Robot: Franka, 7 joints.
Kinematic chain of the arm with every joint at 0, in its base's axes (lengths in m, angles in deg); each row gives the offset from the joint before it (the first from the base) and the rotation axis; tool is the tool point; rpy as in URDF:
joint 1: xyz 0 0 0.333 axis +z
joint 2: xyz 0 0 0 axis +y
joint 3: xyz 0 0 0.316 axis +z
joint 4: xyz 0.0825 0 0 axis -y
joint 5: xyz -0.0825 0 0.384 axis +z
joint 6: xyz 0 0 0 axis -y
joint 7: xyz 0.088 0 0 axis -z
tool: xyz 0 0 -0.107 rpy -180 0 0
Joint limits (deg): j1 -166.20..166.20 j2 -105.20..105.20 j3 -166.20..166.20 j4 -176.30..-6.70 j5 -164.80..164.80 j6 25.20..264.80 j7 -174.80..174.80
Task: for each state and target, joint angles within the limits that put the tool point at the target. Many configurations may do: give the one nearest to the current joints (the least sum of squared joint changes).
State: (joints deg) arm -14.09 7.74 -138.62 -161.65 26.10 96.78 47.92
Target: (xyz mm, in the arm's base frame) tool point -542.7 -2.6 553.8
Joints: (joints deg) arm -29.13 8.50 -154.59 -112.80 27.77 116.78 47.92
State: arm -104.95 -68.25 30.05 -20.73 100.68 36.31 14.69
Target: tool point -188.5 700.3 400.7
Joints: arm -65.27 -80.26 35.07 -10.41 109.30 50.24 14.69
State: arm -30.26 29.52 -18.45 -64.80 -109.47 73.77 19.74
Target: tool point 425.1 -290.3 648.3
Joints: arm -14.46 5.84 -4.65 -96.15 -92.01 45.80 19.74
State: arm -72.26 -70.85 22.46 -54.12 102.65 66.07 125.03
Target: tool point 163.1 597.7 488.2
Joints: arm -69.48 -97.53 40.31 -75.59 87.82 36.20 125.03
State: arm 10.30 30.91 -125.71 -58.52 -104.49 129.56 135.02
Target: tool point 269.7 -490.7 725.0
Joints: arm 26.38 42.28 -112.22 -100.48 -102.80 133.60 135.02
